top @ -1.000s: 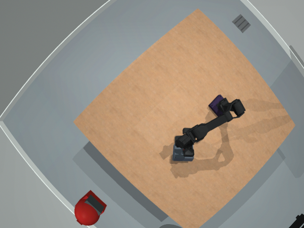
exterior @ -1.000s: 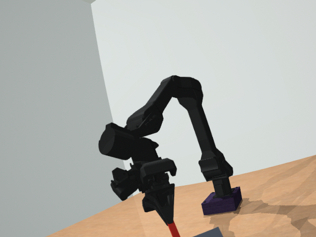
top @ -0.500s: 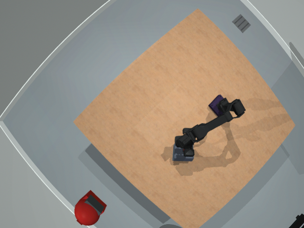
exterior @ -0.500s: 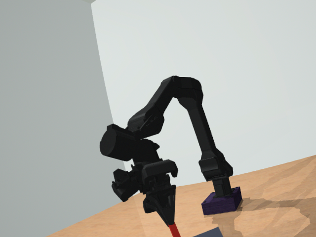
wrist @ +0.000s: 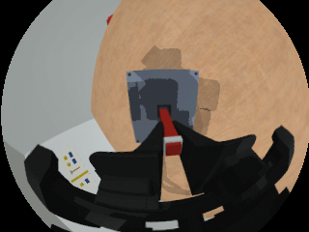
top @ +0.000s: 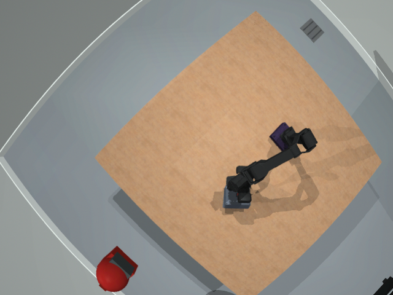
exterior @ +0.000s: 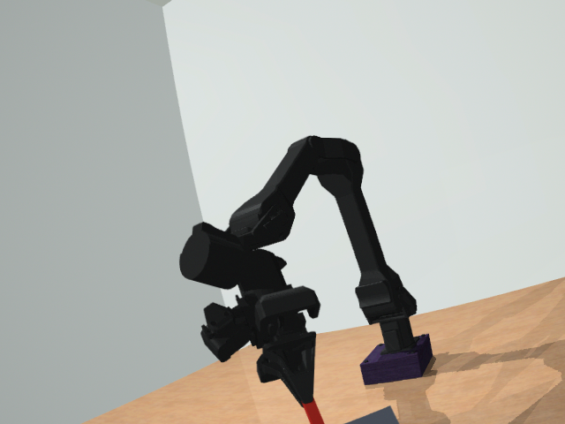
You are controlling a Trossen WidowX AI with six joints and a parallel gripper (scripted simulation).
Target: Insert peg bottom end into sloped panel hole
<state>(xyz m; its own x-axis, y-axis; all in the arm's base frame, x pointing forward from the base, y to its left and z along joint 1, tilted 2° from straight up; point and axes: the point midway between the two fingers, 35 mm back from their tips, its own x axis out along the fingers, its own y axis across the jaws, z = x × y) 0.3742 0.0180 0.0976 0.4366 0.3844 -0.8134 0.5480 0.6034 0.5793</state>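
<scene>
My gripper tip is now 10 mm to the left of the red peg, 10 mm below it and 10 mm past it. The rest, counted from my gripper tip: panel (60 mm below, 30 mm to the left, 30 mm ahead).
</scene>
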